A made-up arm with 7 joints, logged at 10 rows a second.
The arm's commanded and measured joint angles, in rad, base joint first. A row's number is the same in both.
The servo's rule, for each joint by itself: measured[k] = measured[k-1] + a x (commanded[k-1-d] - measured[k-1]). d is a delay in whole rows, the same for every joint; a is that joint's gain. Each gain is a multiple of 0.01, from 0.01 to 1. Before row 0 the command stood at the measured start. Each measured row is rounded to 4 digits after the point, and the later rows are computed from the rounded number. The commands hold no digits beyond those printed.
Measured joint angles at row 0: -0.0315, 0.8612, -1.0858, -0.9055, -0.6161, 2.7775, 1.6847
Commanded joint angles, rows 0 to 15: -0.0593, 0.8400, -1.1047, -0.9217, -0.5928, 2.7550, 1.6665; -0.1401, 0.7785, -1.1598, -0.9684, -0.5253, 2.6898, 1.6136; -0.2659, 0.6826, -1.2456, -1.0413, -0.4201, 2.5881, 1.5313; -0.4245, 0.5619, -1.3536, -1.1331, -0.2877, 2.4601, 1.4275; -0.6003, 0.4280, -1.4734, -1.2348, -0.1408, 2.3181, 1.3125; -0.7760, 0.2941, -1.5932, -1.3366, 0.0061, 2.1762, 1.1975; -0.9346, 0.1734, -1.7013, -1.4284, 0.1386, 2.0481, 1.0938; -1.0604, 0.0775, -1.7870, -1.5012, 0.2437, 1.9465, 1.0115; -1.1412, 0.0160, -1.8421, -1.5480, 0.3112, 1.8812, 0.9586; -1.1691, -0.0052, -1.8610, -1.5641, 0.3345, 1.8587, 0.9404; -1.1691, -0.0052, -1.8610, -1.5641, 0.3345, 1.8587, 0.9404; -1.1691, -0.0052, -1.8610, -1.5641, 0.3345, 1.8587, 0.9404; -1.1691, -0.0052, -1.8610, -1.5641, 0.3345, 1.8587, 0.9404; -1.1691, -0.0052, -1.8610, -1.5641, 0.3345, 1.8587, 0.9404; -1.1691, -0.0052, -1.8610, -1.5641, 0.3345, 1.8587, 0.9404; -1.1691, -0.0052, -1.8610, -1.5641, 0.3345, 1.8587, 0.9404
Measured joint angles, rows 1 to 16: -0.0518, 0.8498, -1.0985, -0.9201, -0.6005, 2.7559, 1.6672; -0.1163, 0.8113, -1.1396, -0.9636, -0.5501, 2.6924, 1.6157; -0.2255, 0.7418, -1.2106, -1.0335, -0.4630, 2.5923, 1.5347; -0.3708, 0.6447, -1.3064, -1.1231, -0.3455, 2.4654, 1.4318; -0.5383, 0.5277, -1.4183, -1.2236, -0.2084, 2.3240, 1.3173; -0.7118, 0.4016, -1.5355, -1.3253, -0.0647, 2.1821, 1.2023; -0.8744, 0.2784, -1.6466, -1.4181, 0.0715, 2.0535, 1.0981; -1.0102, 0.1699, -1.7407, -1.4929, 0.1869, 1.9508, 1.0150; -1.1058, 0.0868, -1.8086, -1.5425, 0.2702, 1.8840, 0.9609; -1.1520, 0.0371, -1.8437, -1.5619, 0.3133, 1.8597, 0.9412; -1.1645, 0.0143, -1.8553, -1.5639, 0.3275, 1.8587, 0.9404; -1.1679, 0.0038, -1.8591, -1.5641, 0.3322, 1.8587, 0.9404; -1.1688, -0.0011, -1.8604, -1.5641, 0.3337, 1.8587, 0.9404; -1.1690, -0.0033, -1.8608, -1.5641, 0.3342, 1.8587, 0.9404; -1.1691, -0.0043, -1.8609, -1.5641, 0.3344, 1.8587, 0.9404; -1.1691, -0.0048, -1.8610, -1.5641, 0.3345, 1.8587, 0.9404
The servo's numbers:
d 0
a 0.73 0.54 0.67 0.90 0.67 0.96 0.96

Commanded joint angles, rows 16 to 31: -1.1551, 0.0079, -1.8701, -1.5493, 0.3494, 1.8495, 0.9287; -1.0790, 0.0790, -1.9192, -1.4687, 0.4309, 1.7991, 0.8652; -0.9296, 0.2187, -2.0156, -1.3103, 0.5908, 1.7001, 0.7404; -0.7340, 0.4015, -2.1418, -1.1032, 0.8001, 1.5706, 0.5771; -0.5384, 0.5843, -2.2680, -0.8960, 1.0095, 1.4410, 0.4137; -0.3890, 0.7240, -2.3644, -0.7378, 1.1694, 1.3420, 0.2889; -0.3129, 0.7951, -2.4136, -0.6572, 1.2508, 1.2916, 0.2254; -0.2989, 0.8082, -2.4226, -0.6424, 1.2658, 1.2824, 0.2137; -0.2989, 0.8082, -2.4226, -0.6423, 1.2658, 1.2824, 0.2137; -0.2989, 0.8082, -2.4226, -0.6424, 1.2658, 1.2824, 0.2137; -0.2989, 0.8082, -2.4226, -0.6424, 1.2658, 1.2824, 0.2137; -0.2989, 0.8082, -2.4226, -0.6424, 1.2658, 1.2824, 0.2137; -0.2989, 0.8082, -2.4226, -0.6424, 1.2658, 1.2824, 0.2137; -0.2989, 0.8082, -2.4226, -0.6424, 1.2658, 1.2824, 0.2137; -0.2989, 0.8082, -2.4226, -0.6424, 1.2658, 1.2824, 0.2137; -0.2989, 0.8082, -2.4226, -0.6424, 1.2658, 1.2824, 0.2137
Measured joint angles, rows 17 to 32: -1.1589, 0.0021, -1.8671, -1.5508, 0.3445, 1.8499, 0.9292; -1.1006, 0.0436, -1.9020, -1.4769, 0.4024, 1.8011, 0.8678; -0.9758, 0.1382, -1.9781, -1.3270, 0.5286, 1.7041, 0.7455; -0.7993, 0.2804, -2.0878, -1.1256, 0.7105, 1.5759, 0.5838; -0.6088, 0.4445, -2.2085, -0.9190, 0.9108, 1.4464, 0.4205; -0.4483, 0.5954, -2.3130, -0.7559, 1.0841, 1.3462, 0.2942; -0.3495, 0.7032, -2.3804, -0.6671, 1.1958, 1.2938, 0.2282; -0.3126, 0.7599, -2.4087, -0.6449, 1.2427, 1.2829, 0.2143; -0.3026, 0.7860, -2.4180, -0.6426, 1.2582, 1.2824, 0.2137; -0.2999, 0.7980, -2.4211, -0.6424, 1.2633, 1.2824, 0.2137; -0.2992, 0.8035, -2.4221, -0.6424, 1.2650, 1.2824, 0.2137; -0.2990, 0.8060, -2.4224, -0.6424, 1.2655, 1.2824, 0.2137; -0.2989, 0.8072, -2.4225, -0.6424, 1.2657, 1.2824, 0.2137; -0.2989, 0.8077, -2.4226, -0.6424, 1.2658, 1.2824, 0.2137; -0.2989, 0.8080, -2.4226, -0.6424, 1.2658, 1.2824, 0.2137; -0.2989, 0.8081, -2.4226, -0.6424, 1.2658, 1.2824, 0.2137
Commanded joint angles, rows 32 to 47: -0.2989, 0.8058, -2.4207, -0.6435, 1.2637, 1.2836, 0.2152; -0.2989, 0.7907, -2.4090, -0.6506, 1.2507, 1.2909, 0.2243; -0.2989, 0.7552, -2.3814, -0.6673, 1.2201, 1.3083, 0.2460; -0.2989, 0.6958, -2.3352, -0.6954, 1.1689, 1.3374, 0.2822; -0.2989, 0.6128, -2.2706, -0.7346, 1.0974, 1.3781, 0.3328; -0.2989, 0.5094, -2.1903, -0.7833, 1.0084, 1.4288, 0.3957; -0.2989, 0.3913, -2.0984, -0.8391, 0.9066, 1.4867, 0.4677; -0.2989, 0.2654, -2.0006, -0.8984, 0.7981, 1.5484, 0.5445; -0.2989, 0.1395, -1.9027, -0.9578, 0.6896, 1.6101, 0.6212; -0.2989, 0.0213, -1.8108, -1.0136, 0.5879, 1.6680, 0.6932; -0.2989, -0.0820, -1.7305, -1.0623, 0.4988, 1.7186, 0.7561; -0.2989, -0.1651, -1.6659, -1.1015, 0.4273, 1.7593, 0.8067; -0.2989, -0.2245, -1.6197, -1.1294, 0.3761, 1.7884, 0.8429; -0.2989, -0.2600, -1.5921, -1.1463, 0.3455, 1.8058, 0.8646; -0.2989, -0.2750, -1.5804, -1.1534, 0.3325, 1.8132, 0.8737; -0.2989, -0.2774, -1.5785, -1.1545, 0.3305, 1.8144, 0.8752
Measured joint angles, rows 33 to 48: -0.2989, 0.8069, -2.4213, -0.6434, 1.2644, 1.2836, 0.2151; -0.2989, 0.7982, -2.4131, -0.6499, 1.2552, 1.2906, 0.2239; -0.2989, 0.7750, -2.3919, -0.6656, 1.2317, 1.3076, 0.2451; -0.2989, 0.7322, -2.3539, -0.6924, 1.1896, 1.3362, 0.2807; -0.2989, 0.6677, -2.2981, -0.7304, 1.1278, 1.3764, 0.3307; -0.2989, 0.5822, -2.2259, -0.7780, 1.0478, 1.4267, 0.3931; -0.2989, 0.4791, -2.1405, -0.8330, 0.9532, 1.4843, 0.4647; -0.2989, 0.3637, -2.0468, -0.8919, 0.8493, 1.5458, 0.5413; -0.2989, 0.2426, -1.9503, -0.9512, 0.7423, 1.6075, 0.6180; -0.2989, 0.1231, -1.8568, -1.0074, 0.6389, 1.6656, 0.6902; -0.2989, 0.0123, -1.7722, -1.0568, 0.5450, 1.7165, 0.7535; -0.2989, -0.0835, -1.7010, -1.0970, 0.4661, 1.7576, 0.8046; -0.2989, -0.1596, -1.6465, -1.1262, 0.4058, 1.7872, 0.8414; -0.2989, -0.2138, -1.6101, -1.1443, 0.3654, 1.8051, 0.8637; -0.2989, -0.2468, -1.5902, -1.1525, 0.3434, 1.8129, 0.8733; -0.2989, -0.2633, -1.5824, -1.1543, 0.3348, 1.8143, 0.8751
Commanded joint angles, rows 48 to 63: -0.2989, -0.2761, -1.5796, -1.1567, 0.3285, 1.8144, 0.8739; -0.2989, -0.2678, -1.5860, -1.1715, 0.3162, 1.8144, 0.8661; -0.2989, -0.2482, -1.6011, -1.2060, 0.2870, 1.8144, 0.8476; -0.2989, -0.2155, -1.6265, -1.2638, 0.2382, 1.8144, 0.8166; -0.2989, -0.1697, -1.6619, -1.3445, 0.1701, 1.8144, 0.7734; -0.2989, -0.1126, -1.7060, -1.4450, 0.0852, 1.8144, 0.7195; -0.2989, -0.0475, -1.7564, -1.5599, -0.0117, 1.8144, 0.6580; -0.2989, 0.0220, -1.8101, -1.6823, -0.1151, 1.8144, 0.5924; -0.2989, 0.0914, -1.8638, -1.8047, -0.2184, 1.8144, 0.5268; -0.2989, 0.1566, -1.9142, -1.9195, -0.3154, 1.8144, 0.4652; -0.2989, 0.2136, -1.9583, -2.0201, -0.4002, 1.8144, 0.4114; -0.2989, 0.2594, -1.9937, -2.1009, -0.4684, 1.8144, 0.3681; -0.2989, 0.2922, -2.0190, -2.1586, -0.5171, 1.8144, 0.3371; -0.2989, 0.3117, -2.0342, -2.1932, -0.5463, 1.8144, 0.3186; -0.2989, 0.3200, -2.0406, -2.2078, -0.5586, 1.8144, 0.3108; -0.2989, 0.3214, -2.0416, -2.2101, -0.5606, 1.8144, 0.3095
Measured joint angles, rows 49 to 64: -0.2989, -0.2702, -1.5805, -1.1565, 0.3306, 1.8144, 0.8739; -0.2989, -0.2689, -1.5842, -1.1700, 0.3210, 1.8144, 0.8664; -0.2989, -0.2577, -1.5955, -1.2024, 0.2982, 1.8144, 0.8484; -0.2989, -0.2349, -1.6163, -1.2577, 0.2580, 1.8144, 0.8179; -0.2989, -0.1997, -1.6469, -1.3358, 0.1991, 1.8144, 0.7752; -0.2989, -0.1527, -1.6865, -1.4341, 0.1228, 1.8144, 0.7217; -0.2989, -0.0959, -1.7333, -1.5473, 0.0327, 1.8144, 0.6605; -0.2989, -0.0322, -1.7848, -1.6688, -0.0663, 1.8144, 0.5951; -0.2989, 0.0345, -1.8377, -1.7911, -0.1682, 1.8144, 0.5295; -0.2989, 0.1004, -1.8890, -1.9067, -0.2668, 1.8144, 0.4678; -0.2989, 0.1615, -1.9354, -2.0088, -0.3562, 1.8144, 0.4137; -0.2989, 0.2144, -1.9745, -2.0917, -0.4314, 1.8144, 0.3699; -0.2989, 0.2564, -2.0043, -2.1519, -0.4888, 1.8144, 0.3384; -0.2989, 0.2863, -2.0243, -2.1891, -0.5273, 1.8144, 0.3194; -0.2989, 0.3045, -2.0352, -2.2059, -0.5483, 1.8144, 0.3111; -0.2989, 0.3136, -2.0395, -2.2097, -0.5565, 1.8144, 0.3096
